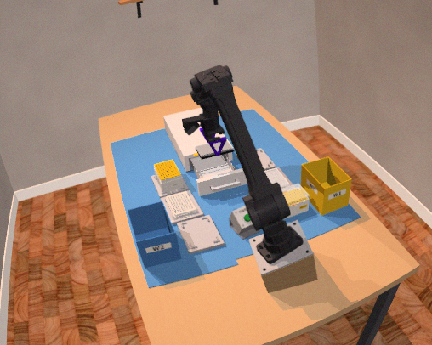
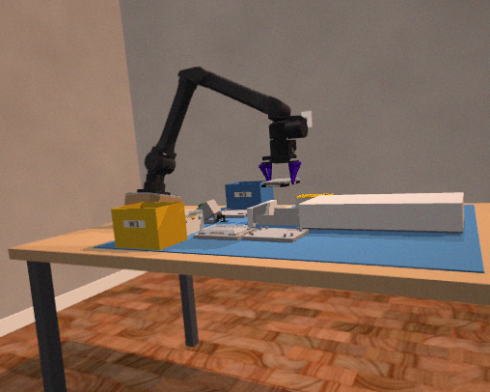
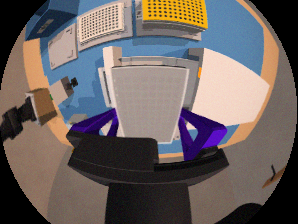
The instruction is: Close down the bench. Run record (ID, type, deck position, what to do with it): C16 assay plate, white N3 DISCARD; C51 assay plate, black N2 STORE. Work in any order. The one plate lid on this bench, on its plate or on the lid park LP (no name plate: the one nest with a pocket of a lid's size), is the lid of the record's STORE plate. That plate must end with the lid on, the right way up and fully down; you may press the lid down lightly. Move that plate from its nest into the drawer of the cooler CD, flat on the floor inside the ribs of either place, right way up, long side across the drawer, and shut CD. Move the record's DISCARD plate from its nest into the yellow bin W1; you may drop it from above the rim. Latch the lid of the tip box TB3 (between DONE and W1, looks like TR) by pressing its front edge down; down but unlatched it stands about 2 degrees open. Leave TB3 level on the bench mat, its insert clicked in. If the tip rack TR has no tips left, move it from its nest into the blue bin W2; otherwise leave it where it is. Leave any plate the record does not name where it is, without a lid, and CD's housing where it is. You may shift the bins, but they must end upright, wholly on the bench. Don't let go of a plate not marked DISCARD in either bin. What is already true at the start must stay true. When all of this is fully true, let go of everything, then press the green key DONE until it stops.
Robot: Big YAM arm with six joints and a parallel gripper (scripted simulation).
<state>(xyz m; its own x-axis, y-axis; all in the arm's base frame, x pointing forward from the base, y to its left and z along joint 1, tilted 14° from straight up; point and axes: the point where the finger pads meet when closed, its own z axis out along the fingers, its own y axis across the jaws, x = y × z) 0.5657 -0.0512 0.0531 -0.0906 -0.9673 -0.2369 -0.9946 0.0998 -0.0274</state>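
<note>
Now: the black plate right at my hand. The rest, counted from my hand: cooler CD 17 cm ahead, 2 cm to the right, 11 cm below; cooler drawer 3 cm ahead, 12 cm below; plate lid right at my hand.
</note>
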